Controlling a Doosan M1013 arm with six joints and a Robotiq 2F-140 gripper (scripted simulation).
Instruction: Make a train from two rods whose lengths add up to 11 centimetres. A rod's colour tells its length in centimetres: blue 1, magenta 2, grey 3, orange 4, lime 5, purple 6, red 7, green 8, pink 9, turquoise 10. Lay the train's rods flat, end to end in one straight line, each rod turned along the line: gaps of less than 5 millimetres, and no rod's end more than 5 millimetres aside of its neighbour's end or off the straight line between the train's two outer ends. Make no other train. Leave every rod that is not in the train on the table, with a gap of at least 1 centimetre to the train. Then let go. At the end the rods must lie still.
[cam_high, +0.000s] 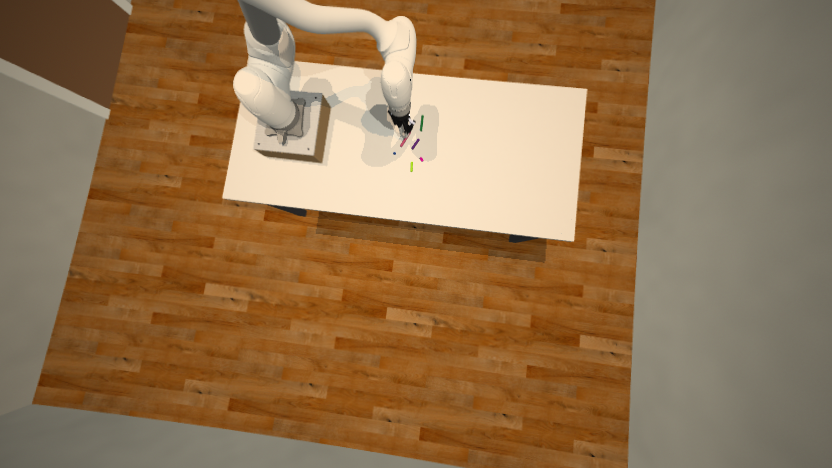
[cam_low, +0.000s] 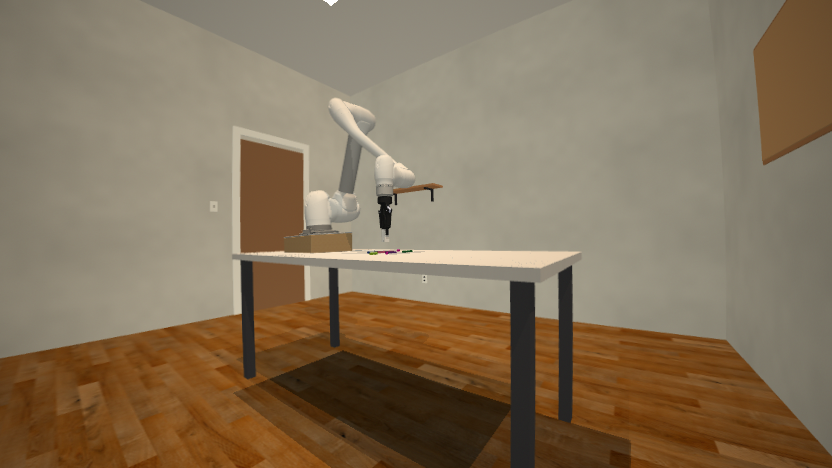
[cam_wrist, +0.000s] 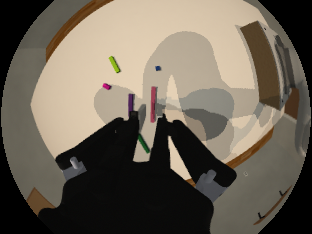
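The pink rod is 9 cm below my hand. Also, from my hand: tiny blue rod: 5 cm behind, 8 cm to the right, 9 cm below; purple rod: 5 cm ahead, 2 cm to the right, 9 cm below; green rod: 8 cm ahead, 9 cm to the left, 9 cm below.
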